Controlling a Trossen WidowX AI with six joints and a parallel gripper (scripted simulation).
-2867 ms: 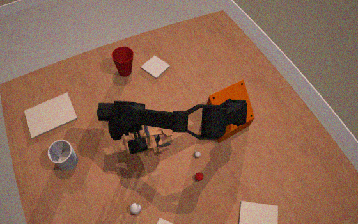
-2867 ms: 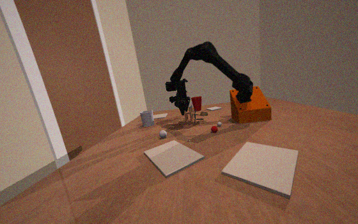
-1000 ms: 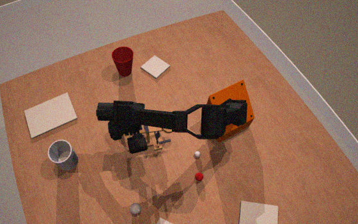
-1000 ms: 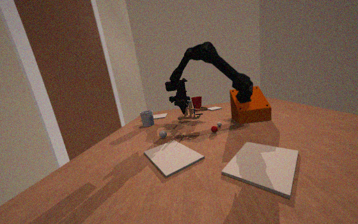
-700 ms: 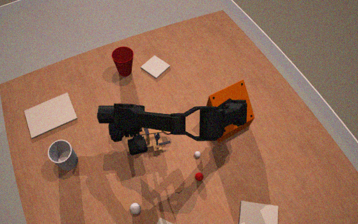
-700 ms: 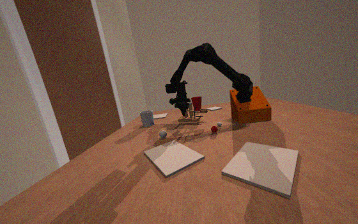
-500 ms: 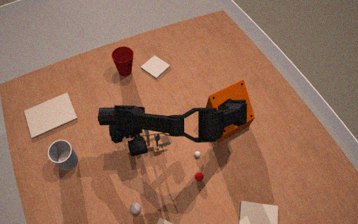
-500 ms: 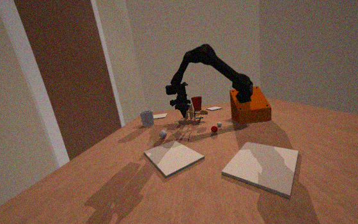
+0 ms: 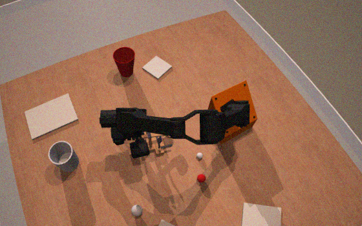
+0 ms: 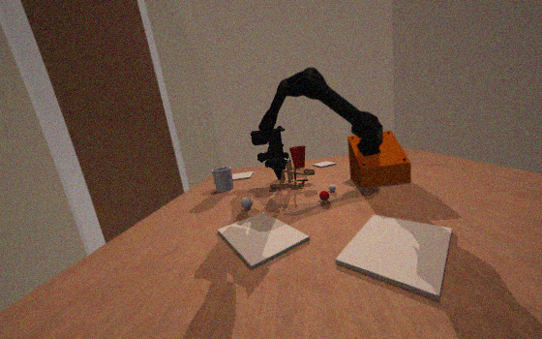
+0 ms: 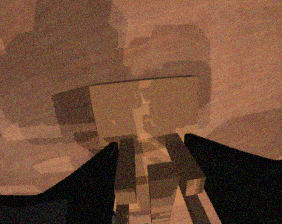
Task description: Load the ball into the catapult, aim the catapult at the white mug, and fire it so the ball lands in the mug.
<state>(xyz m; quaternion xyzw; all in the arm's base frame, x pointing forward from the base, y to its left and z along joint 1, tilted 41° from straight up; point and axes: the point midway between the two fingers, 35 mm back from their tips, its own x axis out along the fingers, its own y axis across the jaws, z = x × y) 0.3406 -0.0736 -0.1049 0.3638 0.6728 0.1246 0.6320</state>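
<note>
The red ball is 12 cm behind my gripper tip, 25 cm to the left of it and 2 cm below it. Round my gripper tip: larger white ball 14 cm ahead, 22 cm to the left, 1 cm below; wooden catapult 6 cm behind, 4 cm to the left, 2 cm above; small white ball 17 cm behind, 18 cm to the left, 2 cm below.
</note>
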